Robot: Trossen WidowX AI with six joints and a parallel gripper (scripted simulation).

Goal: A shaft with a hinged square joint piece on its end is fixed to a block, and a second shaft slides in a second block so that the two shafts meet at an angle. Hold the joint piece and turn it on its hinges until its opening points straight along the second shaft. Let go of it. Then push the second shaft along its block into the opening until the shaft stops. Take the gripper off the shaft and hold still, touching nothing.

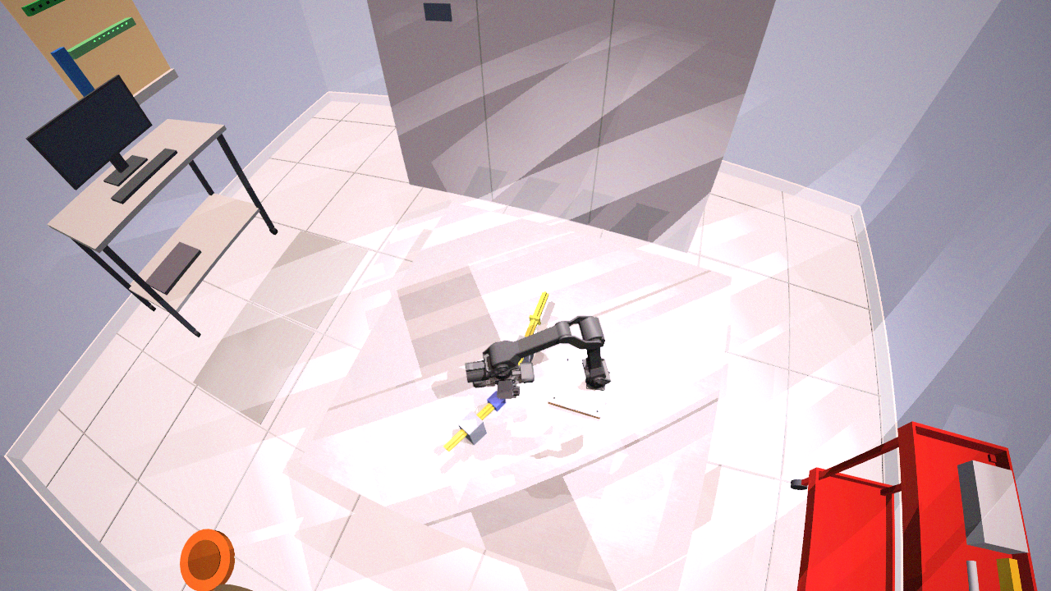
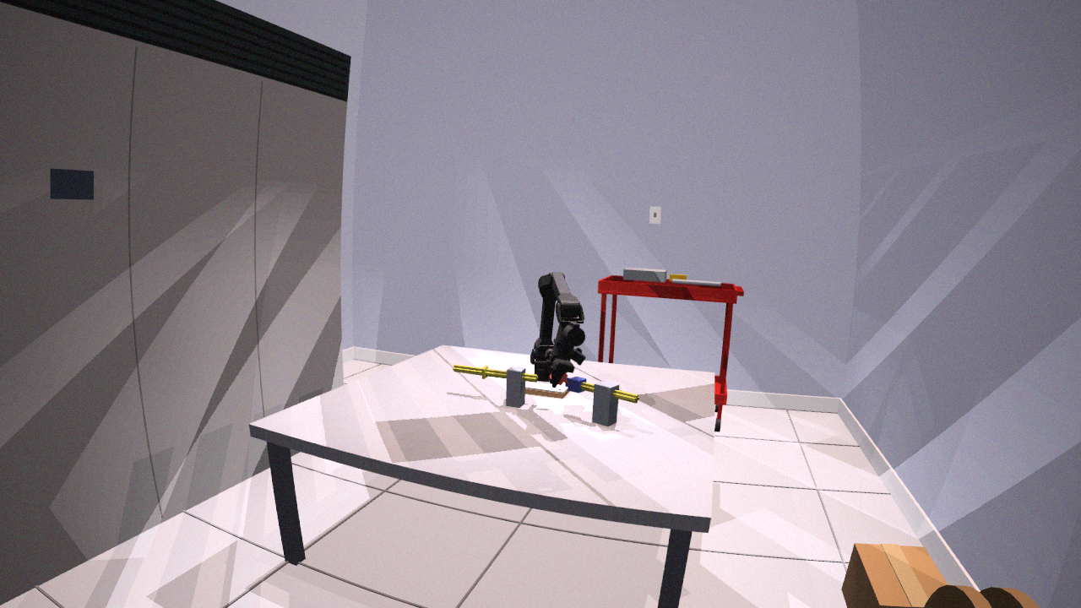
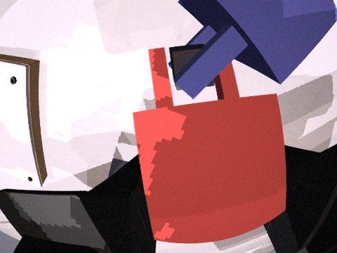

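Now: the red square joint piece 3 cm above my gripper tip, 2 cm to the left of it and 1 cm behind it.
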